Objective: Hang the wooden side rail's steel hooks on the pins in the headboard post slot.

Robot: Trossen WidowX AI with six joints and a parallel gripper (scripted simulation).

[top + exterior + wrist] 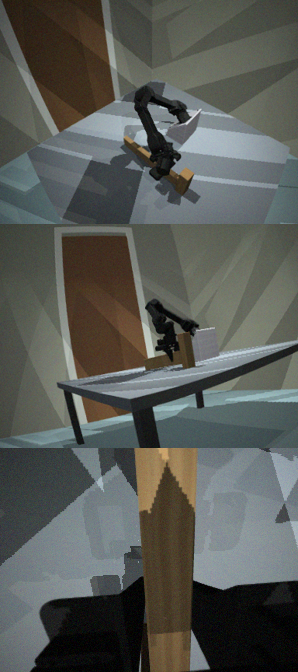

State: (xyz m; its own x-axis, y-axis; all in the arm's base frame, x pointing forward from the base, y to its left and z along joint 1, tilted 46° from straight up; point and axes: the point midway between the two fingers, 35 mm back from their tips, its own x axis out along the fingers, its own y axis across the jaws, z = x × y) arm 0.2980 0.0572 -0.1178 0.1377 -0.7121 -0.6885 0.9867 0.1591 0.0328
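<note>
My gripper tip is 10 mm past the headboard post, 120 mm to the right of it and 40 mm below it.
</note>
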